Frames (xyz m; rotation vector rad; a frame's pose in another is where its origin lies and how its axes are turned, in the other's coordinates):
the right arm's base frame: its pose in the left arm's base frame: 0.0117 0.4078 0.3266 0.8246 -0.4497 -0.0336
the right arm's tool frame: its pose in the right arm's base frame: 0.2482 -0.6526 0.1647 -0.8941 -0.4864 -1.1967
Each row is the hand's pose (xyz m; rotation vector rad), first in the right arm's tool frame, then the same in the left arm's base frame.
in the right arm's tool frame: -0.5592 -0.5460 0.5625 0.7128 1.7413 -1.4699
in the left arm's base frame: -0.4416 0.3543 0.3924 -2.2804 -0.8797 1.8636
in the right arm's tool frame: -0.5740 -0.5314 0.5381 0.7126 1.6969 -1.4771
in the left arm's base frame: -0.4230 0.3676 0.3700 -2.2656 -0.8439 1.9091
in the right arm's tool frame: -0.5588 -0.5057 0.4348 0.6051 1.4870 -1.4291
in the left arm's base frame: -0.3726 0.3432 0.2782 2.0928 0.7450 -2.1382
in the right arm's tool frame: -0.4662 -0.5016 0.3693 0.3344 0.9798 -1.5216
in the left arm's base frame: -0.3458 0.2445 0.2289 1.4984 0.4869 -2.5885
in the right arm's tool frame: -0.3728 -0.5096 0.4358 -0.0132 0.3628 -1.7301
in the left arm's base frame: -0.3617 0.1593 0.3044 -0.6851 -0.2047 3.0224
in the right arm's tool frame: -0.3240 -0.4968 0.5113 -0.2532 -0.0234 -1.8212
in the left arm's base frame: -0.3631 0.1215 0.3870 -0.1047 -0.0471 2.9855
